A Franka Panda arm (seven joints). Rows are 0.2 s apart.
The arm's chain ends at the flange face. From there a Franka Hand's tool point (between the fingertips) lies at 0.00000 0.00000 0.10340 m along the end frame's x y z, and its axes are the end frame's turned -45 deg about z.
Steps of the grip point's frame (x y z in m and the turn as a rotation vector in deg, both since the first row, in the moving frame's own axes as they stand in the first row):
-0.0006 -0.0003 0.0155 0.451 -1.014 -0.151
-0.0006 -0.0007 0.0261 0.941 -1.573 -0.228
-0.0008 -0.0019 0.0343 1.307 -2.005 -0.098
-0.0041 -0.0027 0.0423 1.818 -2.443 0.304
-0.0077 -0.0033 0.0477 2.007 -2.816 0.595
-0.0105 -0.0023 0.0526 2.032 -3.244 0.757
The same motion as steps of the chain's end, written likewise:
0.0012 -0.0005 0.0155 -0.398 -1.036 -0.151
0.0023 -0.0009 0.0262 -0.447 -1.778 -0.228
0.0023 -0.0017 0.0344 -0.494 -2.342 -0.098
0.0006 0.0002 0.0424 -0.442 -3.013 0.304
-0.0016 0.0021 0.0479 -0.572 -3.410 0.595
-0.0023 0.0043 0.0528 -0.857 -3.731 0.757

